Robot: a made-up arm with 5 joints.
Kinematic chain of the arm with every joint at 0, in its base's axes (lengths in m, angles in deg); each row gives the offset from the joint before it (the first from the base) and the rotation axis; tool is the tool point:
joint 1: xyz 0 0 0.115 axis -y
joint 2: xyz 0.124 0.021 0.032 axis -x
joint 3: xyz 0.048 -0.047 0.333 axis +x
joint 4: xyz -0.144 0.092 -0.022 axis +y
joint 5: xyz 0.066 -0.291 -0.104 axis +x
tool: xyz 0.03 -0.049 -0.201
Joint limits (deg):
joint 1: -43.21..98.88
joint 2: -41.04..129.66
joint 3: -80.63..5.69
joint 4: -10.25..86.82
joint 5: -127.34..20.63
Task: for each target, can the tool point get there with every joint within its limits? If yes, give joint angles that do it. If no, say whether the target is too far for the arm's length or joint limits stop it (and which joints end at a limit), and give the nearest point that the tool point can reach.
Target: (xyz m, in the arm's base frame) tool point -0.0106 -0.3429 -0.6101
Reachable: no: joint limits stop it (at a limit: joint 1, joint 4) | nearest point -0.0782 -0.3429 -0.1777 | short by 0.438 m
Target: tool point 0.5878 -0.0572 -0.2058
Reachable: no: joint limits stop it (at a limit: joint 2, joint 3, joint 4) | nearest point 0.2001 -0.1933 0.0058 | short by 0.462 m
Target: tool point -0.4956 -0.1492 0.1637
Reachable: yes | joints 80.71 44.70 -36.12 28.37 -1.11
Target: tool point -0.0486 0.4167 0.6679
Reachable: yes | joints -4.98 78.63 -71.45 41.19 -6.08
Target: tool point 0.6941 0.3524 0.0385
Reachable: no: joint limits stop it (at a limit: joint 1, joint 4) | nearest point 0.4168 0.3524 0.2990 | short by 0.380 m
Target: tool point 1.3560 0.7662 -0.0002
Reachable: no: too far | nearest point 0.5114 0.5171 0.4206 | short by 0.976 m
